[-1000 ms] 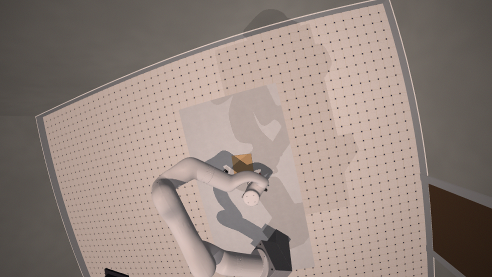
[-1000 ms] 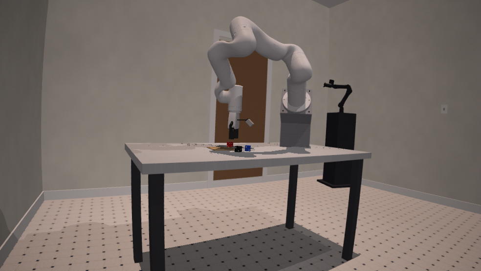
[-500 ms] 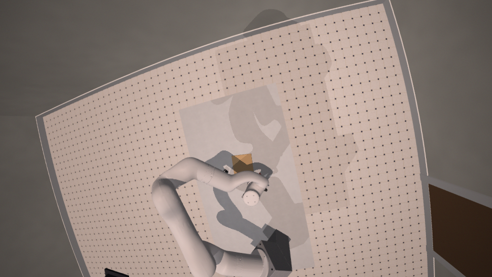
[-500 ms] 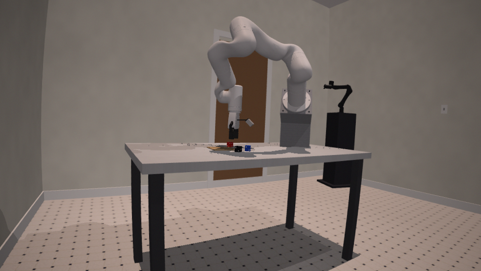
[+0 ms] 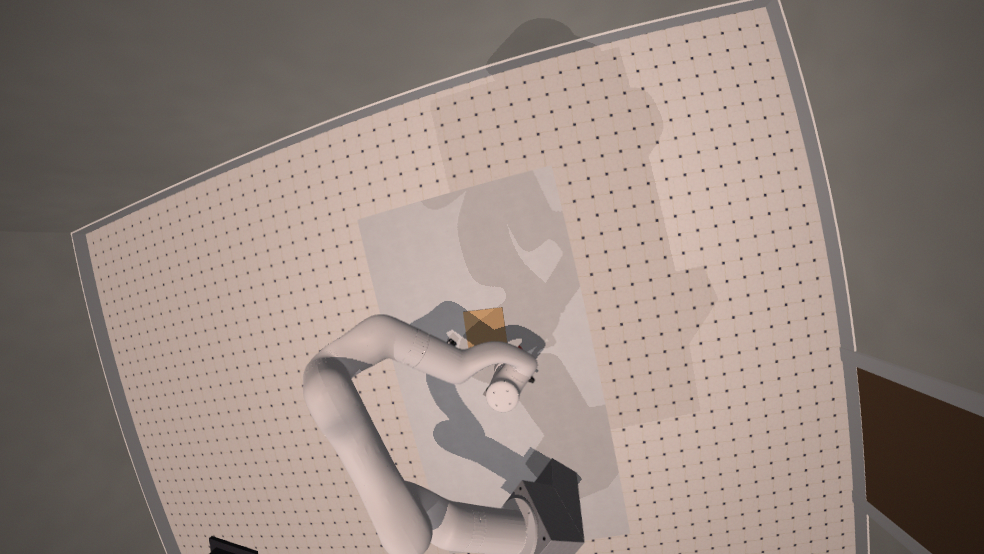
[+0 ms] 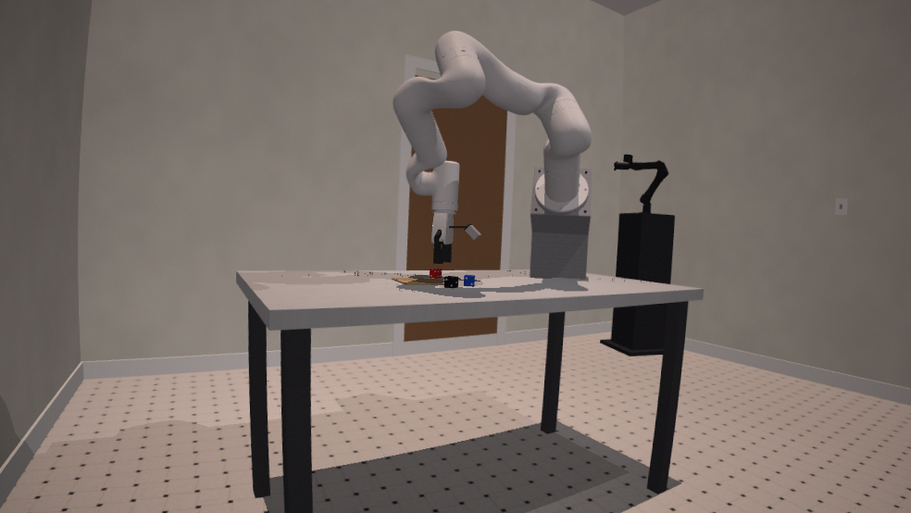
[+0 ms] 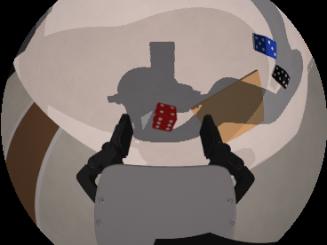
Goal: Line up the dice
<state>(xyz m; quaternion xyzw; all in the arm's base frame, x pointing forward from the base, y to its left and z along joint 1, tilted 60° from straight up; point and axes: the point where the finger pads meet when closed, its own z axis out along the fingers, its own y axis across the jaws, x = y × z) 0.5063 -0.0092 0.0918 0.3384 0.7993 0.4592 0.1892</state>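
Right now my hand is 50 mm above the red die, 20 mm short of it and 10 mm to the left of it. From my hand the other things lie so: black die: 230 mm to the left, 50 mm below, 20 mm ahead; then blue die: 180 mm to the left, 50 mm below, 40 mm behind; then tan mat: 110 mm to the left, 80 mm ahead, 60 mm below.
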